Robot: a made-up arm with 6 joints. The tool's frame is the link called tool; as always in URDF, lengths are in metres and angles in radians. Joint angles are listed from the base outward. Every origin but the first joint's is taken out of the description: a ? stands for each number. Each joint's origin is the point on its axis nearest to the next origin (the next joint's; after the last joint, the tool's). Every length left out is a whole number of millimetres.
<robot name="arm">
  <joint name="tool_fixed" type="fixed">
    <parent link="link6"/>
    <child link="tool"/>
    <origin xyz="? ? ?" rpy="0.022 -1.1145 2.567"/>
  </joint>
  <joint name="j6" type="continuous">
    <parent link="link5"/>
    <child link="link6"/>
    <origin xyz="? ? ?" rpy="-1.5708 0 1.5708"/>
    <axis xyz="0 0 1"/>
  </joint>
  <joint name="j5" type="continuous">
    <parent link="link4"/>
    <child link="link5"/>
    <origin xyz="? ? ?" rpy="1.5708 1.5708 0"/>
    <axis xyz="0 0 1"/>
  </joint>
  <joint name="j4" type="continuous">
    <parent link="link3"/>
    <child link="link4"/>
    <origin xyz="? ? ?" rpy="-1.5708 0 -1.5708"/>
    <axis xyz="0 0 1"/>
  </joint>
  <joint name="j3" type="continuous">
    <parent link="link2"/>
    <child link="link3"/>
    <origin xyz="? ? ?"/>
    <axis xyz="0 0 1"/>
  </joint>
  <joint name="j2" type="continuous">
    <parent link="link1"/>
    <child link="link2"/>
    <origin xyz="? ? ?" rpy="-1.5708 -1.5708 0"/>
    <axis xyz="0 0 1"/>
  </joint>
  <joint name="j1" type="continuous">
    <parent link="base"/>
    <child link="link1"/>
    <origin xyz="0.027 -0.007 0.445"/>
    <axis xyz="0 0 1"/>
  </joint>
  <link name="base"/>
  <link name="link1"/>
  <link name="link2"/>
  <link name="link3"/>
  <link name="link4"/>
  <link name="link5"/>
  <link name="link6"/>
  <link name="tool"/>
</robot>
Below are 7 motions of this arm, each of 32 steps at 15 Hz.
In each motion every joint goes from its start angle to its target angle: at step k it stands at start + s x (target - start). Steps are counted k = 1, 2, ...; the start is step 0. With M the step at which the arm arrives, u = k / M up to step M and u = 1 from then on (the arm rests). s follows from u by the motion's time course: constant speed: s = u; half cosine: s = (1 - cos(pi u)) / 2; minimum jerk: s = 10 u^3 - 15 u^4 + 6 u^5.
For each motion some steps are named. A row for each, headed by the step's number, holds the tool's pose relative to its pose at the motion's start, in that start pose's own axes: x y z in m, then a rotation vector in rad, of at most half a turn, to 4 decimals.
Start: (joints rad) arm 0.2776 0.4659 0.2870 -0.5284 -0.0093 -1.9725
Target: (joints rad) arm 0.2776 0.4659 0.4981 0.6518 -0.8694 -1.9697
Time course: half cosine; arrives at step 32
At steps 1, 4, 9, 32:
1: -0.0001 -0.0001 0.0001 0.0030 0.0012 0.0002
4: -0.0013 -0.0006 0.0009 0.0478 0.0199 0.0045
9: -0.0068 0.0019 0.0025 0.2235 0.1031 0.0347
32: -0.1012 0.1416 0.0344 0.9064 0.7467 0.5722

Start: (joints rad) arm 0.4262 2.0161 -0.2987 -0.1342 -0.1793 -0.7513
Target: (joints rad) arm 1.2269 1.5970 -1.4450 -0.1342 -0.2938 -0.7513
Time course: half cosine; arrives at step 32
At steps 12, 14, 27, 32:
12: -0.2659 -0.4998 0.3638 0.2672 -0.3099 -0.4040
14: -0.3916 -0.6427 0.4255 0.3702 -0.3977 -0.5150
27: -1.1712 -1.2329 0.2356 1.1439 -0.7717 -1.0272
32: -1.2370 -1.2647 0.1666 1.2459 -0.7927 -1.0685

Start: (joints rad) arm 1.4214 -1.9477 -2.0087 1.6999 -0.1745 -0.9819
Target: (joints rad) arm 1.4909 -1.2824 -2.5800 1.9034 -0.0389 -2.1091
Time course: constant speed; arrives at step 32
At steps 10, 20, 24, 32:
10: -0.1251 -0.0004 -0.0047 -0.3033 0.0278 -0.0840
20: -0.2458 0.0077 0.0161 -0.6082 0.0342 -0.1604
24: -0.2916 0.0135 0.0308 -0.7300 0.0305 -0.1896
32: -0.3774 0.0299 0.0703 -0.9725 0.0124 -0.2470

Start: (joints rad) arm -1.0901 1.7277 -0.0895 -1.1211 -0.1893 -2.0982
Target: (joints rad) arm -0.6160 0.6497 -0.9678 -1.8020 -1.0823 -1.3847
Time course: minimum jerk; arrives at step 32
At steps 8, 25, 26, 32:
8: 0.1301 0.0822 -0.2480 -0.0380 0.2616 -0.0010
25: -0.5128 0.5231 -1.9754 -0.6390 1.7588 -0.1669
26: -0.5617 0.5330 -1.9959 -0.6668 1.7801 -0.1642
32: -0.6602 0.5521 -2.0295 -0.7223 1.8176 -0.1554

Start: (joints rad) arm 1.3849 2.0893 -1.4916 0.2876 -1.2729 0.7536
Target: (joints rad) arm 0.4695 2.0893 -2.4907 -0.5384 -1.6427 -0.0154
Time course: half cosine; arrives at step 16
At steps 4, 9, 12, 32:
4: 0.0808 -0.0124 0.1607 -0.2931 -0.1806 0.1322
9: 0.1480 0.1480 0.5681 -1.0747 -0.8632 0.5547
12: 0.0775 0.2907 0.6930 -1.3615 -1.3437 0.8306
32: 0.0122 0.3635 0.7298 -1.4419 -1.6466 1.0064

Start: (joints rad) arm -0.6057 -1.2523 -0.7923 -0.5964 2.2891 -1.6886
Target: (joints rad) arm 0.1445 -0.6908 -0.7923 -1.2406 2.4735 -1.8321
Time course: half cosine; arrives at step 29
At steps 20, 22, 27, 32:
20: 0.8943 0.2883 0.1132 -0.0467 -0.2663 0.9882
22: 0.9649 0.3392 0.1521 -0.0669 -0.3079 1.0815
27: 1.0603 0.4187 0.2202 -0.1034 -0.3750 1.2177
32: 1.0684 0.4262 0.2271 -0.1072 -0.3815 1.2301

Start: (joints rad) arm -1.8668 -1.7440 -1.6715 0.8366 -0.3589 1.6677
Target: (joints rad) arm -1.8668 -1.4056 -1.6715 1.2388 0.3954 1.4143
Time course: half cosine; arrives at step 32
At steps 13, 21, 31, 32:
13: -0.1235 -0.1137 -0.0170 0.1839 0.0553 -0.3093
21: -0.2743 -0.2055 -0.0596 0.4030 0.1593 -0.5894
31: -0.3835 -0.2464 -0.1008 0.5656 0.2553 -0.7425
32: -0.3845 -0.2467 -0.1012 0.5672 0.2562 -0.7438

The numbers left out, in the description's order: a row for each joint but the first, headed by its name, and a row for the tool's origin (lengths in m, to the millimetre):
tool: 0.028 0.023 0
j6: -0.171 0.016 0
j5: 0.028 0.02 0
j4: 0.83 0.015 0
j3: 0.666 0.015 0
j2: -0.008 0.009 0

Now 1 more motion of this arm.
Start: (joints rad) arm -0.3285 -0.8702 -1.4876 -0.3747 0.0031 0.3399
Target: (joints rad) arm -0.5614 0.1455 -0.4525 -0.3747 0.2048 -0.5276
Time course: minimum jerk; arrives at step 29
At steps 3, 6, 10, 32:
3: 0.0018 0.0132 -0.0158 -0.0117 0.0169 0.0082
6: 0.0049 0.0891 -0.1086 -0.0805 0.1115 0.0579
10: -0.0635 0.3097 -0.4041 -0.3087 0.3729 0.2344
32: -1.5823 0.4227 -1.3754 -1.4953 0.9878 1.5809

